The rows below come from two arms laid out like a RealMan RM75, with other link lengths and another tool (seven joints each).
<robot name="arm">
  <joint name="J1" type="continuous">
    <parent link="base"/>
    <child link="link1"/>
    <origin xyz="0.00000 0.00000 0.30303"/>
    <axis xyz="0 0 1"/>
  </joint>
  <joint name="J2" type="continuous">
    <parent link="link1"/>
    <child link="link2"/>
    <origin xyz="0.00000 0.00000 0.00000" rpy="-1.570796 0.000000 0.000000"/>
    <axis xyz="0 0 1"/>
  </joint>
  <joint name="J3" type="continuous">
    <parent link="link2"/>
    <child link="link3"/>
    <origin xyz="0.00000 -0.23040 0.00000" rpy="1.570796 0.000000 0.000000"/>
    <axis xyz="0 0 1"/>
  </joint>
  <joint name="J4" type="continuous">
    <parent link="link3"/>
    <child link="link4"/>
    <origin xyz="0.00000 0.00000 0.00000" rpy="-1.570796 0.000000 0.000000"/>
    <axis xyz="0 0 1"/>
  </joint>
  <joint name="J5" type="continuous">
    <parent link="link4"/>
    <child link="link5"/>
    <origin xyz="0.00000 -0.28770 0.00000" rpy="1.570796 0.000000 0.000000"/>
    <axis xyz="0 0 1"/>
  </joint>
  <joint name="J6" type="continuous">
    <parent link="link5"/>
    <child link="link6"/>
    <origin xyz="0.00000 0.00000 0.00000" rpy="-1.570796 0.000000 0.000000"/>
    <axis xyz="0 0 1"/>
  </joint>
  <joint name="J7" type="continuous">
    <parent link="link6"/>
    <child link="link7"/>
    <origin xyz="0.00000 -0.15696 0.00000" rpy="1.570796 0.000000 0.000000"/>
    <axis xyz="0 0 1"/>
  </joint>
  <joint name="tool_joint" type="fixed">
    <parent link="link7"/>
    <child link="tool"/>
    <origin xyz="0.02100 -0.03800 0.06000" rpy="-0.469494 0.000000 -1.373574"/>
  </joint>
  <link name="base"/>
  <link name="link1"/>
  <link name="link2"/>
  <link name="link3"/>
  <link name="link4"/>
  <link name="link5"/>
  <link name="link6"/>
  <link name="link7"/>
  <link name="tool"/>
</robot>
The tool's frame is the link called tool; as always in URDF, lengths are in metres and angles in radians. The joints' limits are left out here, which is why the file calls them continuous.
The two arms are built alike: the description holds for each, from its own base.
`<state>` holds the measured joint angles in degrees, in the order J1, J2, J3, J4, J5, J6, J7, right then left.
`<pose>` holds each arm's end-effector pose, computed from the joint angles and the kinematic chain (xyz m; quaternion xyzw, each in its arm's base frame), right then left.
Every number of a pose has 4 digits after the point. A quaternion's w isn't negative.
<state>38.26 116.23 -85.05 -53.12 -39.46 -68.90 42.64 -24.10 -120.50 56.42 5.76 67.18 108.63 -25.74</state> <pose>-0.0406 0.5071 0.0834 -0.6096 -0.6741 0.0639 0.4123 -0.2239 0.3326 0.0265 0.5691 0.3668 0.6887 0.2592</pose>
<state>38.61 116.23 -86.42 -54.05 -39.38 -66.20 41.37 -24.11 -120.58 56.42 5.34 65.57 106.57 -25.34</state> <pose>-0.0475 0.5095 0.0782 -0.6077 -0.6775 0.0479 0.4116 -0.2298 0.3390 0.0255 0.5669 0.3739 0.6947 0.2369</pose>
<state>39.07 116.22 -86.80 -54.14 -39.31 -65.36 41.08 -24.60 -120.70 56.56 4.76 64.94 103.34 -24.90</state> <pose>-0.0514 0.5106 0.0763 -0.6068 -0.6789 0.0443 0.4109 -0.2349 0.3472 0.0177 0.5690 0.3900 0.6910 0.2162</pose>
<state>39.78 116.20 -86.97 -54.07 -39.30 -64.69 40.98 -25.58 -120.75 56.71 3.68 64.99 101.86 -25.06</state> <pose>-0.0563 0.5118 0.0751 -0.6056 -0.6806 0.0424 0.4101 -0.2345 0.3512 0.0101 0.5670 0.4023 0.6860 0.2148</pose>
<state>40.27 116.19 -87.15 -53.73 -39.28 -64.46 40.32 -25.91 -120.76 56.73 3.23 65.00 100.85 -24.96</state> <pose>-0.0586 0.5124 0.0733 -0.6027 -0.6836 0.0388 0.4098 -0.2358 0.3534 0.0064 0.5672 0.4090 0.6832 0.2103</pose>
